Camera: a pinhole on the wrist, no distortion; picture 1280 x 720 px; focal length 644.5 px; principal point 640.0 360.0 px. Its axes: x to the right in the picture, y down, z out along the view. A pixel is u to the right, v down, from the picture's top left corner.
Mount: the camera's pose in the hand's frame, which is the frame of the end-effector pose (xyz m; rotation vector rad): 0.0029 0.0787 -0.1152 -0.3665 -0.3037 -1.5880
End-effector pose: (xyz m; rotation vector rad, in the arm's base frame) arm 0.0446 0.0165 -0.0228 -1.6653 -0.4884 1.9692
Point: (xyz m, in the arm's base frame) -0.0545 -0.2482 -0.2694
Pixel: 140 433
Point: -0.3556 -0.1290 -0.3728
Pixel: 518 613
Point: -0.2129 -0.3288 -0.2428
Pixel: 336 317
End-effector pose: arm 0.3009 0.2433 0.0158 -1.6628 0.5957 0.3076
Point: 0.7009 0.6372 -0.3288
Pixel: outside the picture
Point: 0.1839 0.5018 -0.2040
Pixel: 687 269
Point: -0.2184 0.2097 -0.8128
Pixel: outside the picture
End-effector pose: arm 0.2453 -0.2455 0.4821 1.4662 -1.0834 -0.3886
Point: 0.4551 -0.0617 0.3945
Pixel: behind the camera
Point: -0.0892 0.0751 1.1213
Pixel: outside the picture
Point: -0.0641 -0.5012 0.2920
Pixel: 1211 312
